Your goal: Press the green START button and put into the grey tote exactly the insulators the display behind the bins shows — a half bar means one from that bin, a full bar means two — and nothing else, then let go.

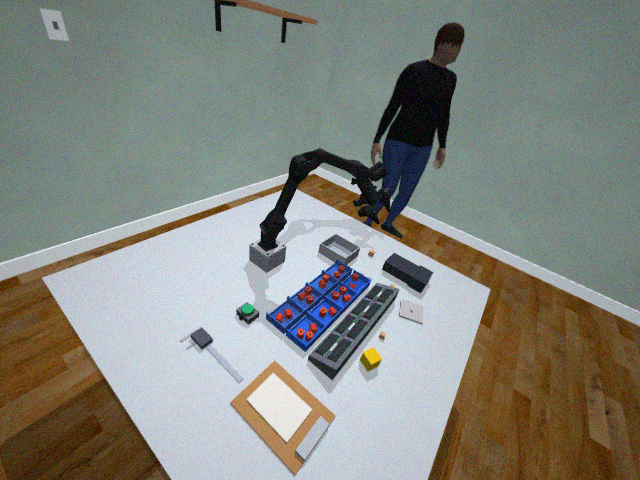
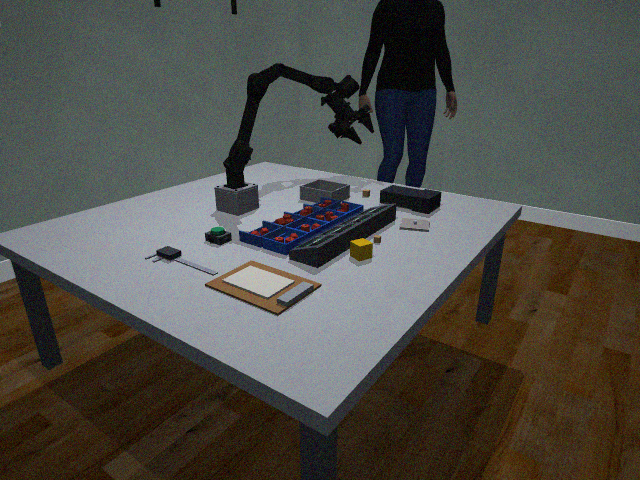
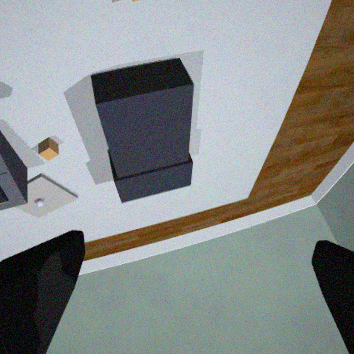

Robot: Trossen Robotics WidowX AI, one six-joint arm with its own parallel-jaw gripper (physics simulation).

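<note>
My gripper (image 1: 383, 215) (image 2: 366, 136) (image 3: 201, 248) is open and empty, high above the table's far right side. The green START button (image 1: 248, 309) (image 2: 217, 230) stands on its black base left of the bins. The blue bins (image 1: 276, 324) (image 2: 261, 241) form two rows and hold red insulators (image 1: 323, 311) (image 2: 305, 227). The dark display (image 1: 323, 365) (image 2: 310, 255) lies along the bins' right side, with thin pale green bars on its panels; their lengths are too small to tell. The grey tote (image 1: 333, 257) (image 2: 314, 195) stands beyond the bins' far end; its visible inside looks empty.
A black stepped block (image 1: 408, 271) (image 2: 410, 199) (image 3: 145, 130) stands at the far right. A pale plate (image 1: 411, 312) (image 2: 414, 224), small orange cubes (image 1: 382, 335) (image 3: 48, 148) and a yellow cube (image 1: 371, 359) lie right of the display. A caliper (image 1: 224, 363) and clipboard (image 1: 276, 459) lie in front. A person stands behind.
</note>
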